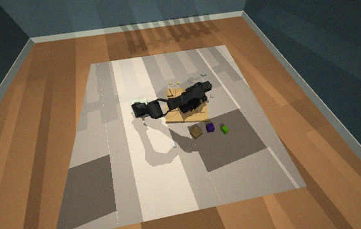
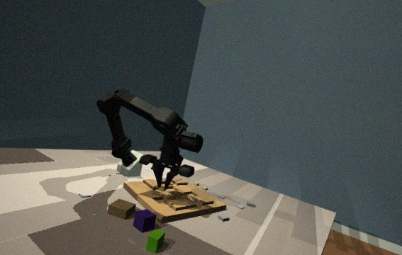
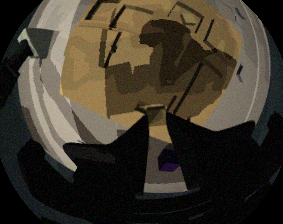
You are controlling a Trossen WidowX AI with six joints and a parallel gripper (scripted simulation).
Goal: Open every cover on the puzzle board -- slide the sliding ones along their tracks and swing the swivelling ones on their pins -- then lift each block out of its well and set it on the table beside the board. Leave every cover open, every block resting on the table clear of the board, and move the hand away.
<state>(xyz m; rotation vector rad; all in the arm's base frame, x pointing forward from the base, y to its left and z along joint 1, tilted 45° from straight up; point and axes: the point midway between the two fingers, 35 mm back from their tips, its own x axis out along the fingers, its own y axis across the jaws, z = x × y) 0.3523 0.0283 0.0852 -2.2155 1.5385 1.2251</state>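
Now: gripper tip 40 mm past the tan puzzle board, 110 mm to the right of it and 40 mm above it. Also, from my gripper tip: purple block (110 mm ahead, 120 mm to the right, 40 mm below); brown block (10 mm ahead, 150 mm to the right, 50 mm below); green block (200 mm ahead, 140 mm to the right, 50 mm below).
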